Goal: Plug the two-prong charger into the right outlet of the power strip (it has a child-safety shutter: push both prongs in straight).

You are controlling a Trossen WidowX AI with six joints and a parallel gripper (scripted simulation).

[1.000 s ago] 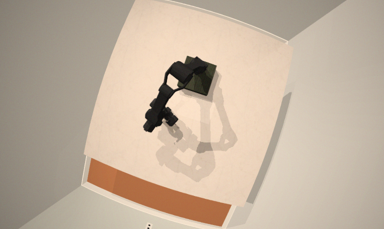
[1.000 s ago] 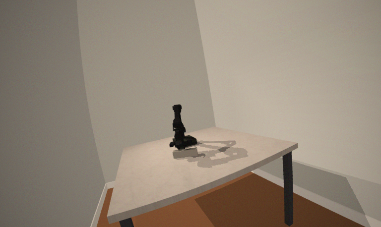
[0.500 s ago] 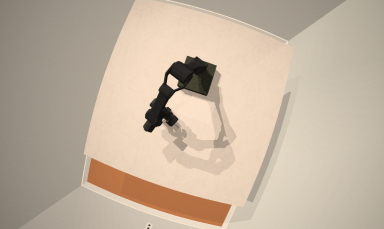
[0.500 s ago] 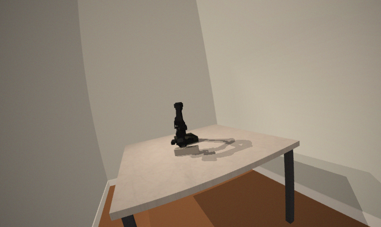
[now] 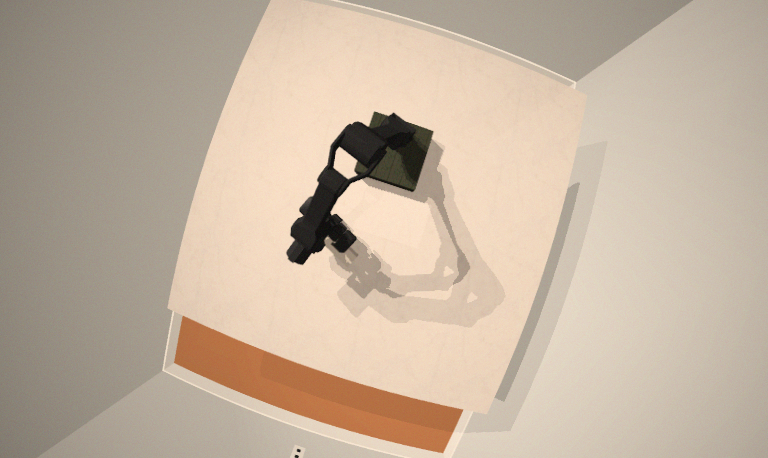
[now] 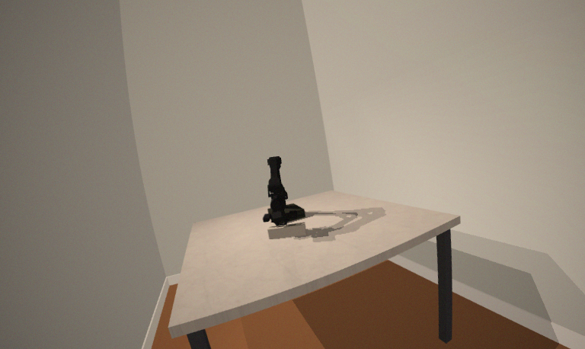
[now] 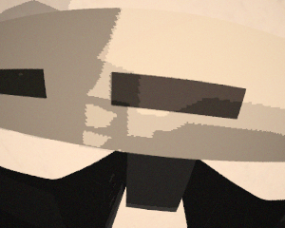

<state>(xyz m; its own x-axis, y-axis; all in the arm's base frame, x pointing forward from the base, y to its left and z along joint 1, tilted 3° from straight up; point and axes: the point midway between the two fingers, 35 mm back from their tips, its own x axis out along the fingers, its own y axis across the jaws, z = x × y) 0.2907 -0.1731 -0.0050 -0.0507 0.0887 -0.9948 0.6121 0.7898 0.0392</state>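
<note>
Now: the two-prong charger 20 mm ahead of my gripper tip, 10 mm to the right of it and 10 mm above it.
</note>
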